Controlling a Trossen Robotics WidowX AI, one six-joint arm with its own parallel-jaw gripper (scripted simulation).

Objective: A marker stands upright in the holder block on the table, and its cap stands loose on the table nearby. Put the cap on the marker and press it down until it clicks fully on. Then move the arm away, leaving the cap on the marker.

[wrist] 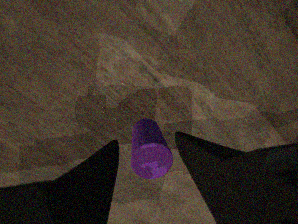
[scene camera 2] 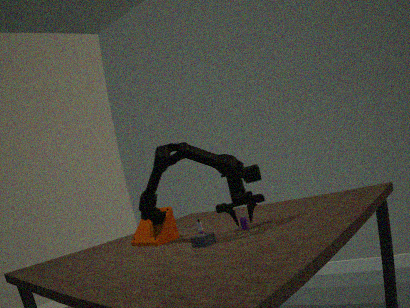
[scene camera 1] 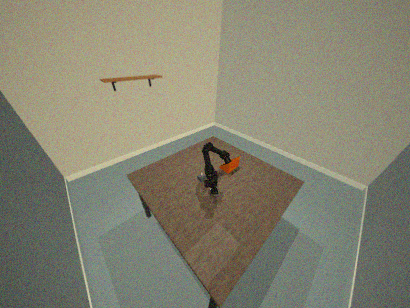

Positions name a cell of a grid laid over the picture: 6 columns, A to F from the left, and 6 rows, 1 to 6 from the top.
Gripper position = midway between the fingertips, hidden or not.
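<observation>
My gripper (scene camera 2: D5) is visible to me, and the wrist view shows me this gripper (wrist: C4) as well. There is also a purple cap (wrist: D5) that I can see.
</observation>
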